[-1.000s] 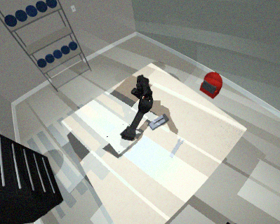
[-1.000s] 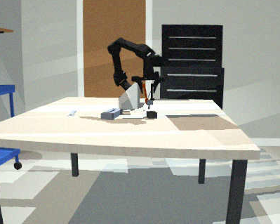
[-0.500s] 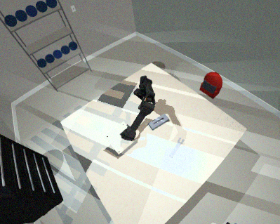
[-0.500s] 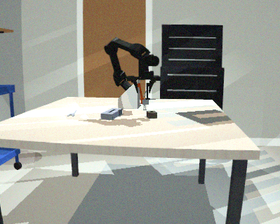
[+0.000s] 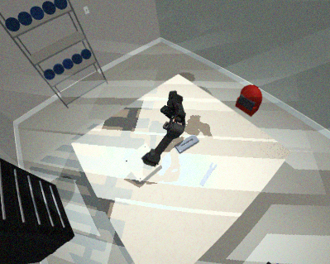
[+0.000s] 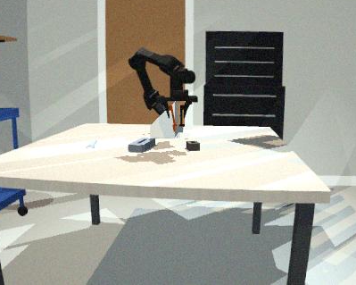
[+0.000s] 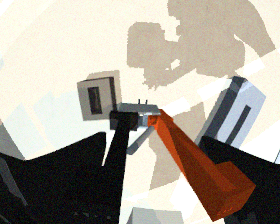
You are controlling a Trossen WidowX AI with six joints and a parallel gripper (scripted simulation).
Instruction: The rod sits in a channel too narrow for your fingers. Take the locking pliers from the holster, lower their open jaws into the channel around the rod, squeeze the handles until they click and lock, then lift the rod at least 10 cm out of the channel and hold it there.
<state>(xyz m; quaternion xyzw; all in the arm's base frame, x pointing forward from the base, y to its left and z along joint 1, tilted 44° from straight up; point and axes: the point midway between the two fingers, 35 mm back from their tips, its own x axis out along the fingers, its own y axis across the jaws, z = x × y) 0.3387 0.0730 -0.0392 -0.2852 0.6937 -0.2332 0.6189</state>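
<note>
Now: gripper tip 3 cm past the grey channel block, 16 cm to the left of it and 13 cm above it. Round my gripper tip: holster 1 cm behind, 7 cm to the left, 13 cm below; then flat forked metal piece 8 cm behind, 42 cm to the right, 14 cm below.
</note>
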